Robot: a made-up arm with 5 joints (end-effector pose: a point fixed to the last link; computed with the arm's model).
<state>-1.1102 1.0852 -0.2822 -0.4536 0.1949</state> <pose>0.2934 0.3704 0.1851 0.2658 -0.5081 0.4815 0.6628</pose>
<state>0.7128 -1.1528 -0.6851 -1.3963 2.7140</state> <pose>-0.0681 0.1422 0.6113 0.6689 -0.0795 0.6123 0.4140</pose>
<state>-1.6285 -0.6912 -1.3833 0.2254 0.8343</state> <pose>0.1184 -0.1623 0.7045 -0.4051 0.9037 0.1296 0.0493</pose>
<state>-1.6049 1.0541 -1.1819 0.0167 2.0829</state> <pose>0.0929 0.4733 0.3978 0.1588 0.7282 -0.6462 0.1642</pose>
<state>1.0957 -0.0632 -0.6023 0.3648 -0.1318</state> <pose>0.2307 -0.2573 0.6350 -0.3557 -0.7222 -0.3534 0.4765</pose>
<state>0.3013 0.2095 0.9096 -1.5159 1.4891</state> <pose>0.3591 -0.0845 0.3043 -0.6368 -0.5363 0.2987 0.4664</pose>
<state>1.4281 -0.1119 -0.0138 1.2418 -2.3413</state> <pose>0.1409 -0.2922 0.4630 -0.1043 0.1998 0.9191 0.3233</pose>
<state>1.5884 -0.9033 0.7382 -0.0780 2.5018</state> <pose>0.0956 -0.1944 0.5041 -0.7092 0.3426 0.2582 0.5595</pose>
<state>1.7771 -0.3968 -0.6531 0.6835 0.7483</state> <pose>0.0654 -0.1601 0.6896 -0.7790 -0.2689 -0.2906 0.4862</pose>
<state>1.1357 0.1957 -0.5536 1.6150 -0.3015</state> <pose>0.2363 -0.2965 0.4916 -0.0598 -0.1443 -0.6682 0.7274</pose>
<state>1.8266 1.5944 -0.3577 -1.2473 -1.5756</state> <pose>0.0123 -0.3309 0.0679 0.0718 0.7072 0.6950 0.1083</pose>
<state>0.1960 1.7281 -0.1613 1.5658 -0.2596</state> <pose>0.2484 -0.0338 0.0304 -0.0395 0.7028 -0.1772 0.6878</pose>
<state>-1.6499 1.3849 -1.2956 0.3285 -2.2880</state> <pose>0.0712 0.4765 0.2640 0.4972 0.2235 -0.2823 0.7894</pose>
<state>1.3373 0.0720 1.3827 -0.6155 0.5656</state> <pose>0.1372 -0.1612 0.2232 -0.2861 -0.2147 -0.3724 0.8564</pose>
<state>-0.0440 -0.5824 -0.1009 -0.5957 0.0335</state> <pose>0.2587 0.0018 0.6703 0.0293 -0.9889 0.0021 0.1454</pose>
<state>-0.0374 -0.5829 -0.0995 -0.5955 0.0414</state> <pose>0.2588 0.0008 0.6701 0.0221 -0.9890 0.0022 0.1459</pose>
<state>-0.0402 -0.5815 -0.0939 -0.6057 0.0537</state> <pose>0.2598 0.0013 0.6692 0.0174 -0.9894 0.0033 0.1443</pose>
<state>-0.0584 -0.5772 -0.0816 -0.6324 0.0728</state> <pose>0.2622 0.0042 0.6669 0.0170 -0.9901 0.0057 0.1392</pose>
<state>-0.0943 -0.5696 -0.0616 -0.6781 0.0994</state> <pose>0.2658 0.0103 0.6632 0.0216 -0.9912 0.0094 0.1300</pose>
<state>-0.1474 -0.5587 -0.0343 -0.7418 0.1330</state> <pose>0.2701 0.0196 0.6577 0.0313 -0.9926 0.0136 0.1169</pose>
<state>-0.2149 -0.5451 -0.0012 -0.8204 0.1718</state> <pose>0.2743 0.0321 0.6508 0.0456 -0.9938 0.0171 0.1004</pose>
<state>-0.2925 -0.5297 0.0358 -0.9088 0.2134</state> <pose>0.2773 0.0470 0.6427 0.0636 -0.9944 0.0190 0.0818</pose>
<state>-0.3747 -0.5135 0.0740 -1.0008 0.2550</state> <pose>0.2785 0.0632 0.6338 0.0839 -0.9943 0.0187 0.0625</pose>
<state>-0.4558 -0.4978 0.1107 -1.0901 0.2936</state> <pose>0.2775 0.0795 0.6248 0.1051 -0.9934 0.0161 0.0439</pose>
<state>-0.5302 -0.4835 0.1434 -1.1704 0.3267</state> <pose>0.2748 0.0943 0.6165 0.1257 -0.9916 0.0119 0.0277</pose>
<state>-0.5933 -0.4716 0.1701 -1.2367 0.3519</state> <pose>0.2712 0.1067 0.6095 0.1445 -0.9894 0.0071 0.0147</pose>
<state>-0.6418 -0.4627 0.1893 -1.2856 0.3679</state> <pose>0.2676 0.1160 0.6043 0.1606 -0.9870 0.0027 0.0052</pose>
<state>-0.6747 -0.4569 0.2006 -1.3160 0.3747</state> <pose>0.2646 0.1221 0.6011 -0.1735 0.9848 0.0004 0.0007</pose>
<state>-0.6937 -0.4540 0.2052 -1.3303 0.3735</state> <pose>0.2627 0.1255 0.5997 -0.1834 0.9830 0.0020 0.0036</pose>
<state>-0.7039 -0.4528 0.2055 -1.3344 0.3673</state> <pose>0.2615 0.1272 0.5994 -0.1914 0.9815 0.0027 0.0048</pose>
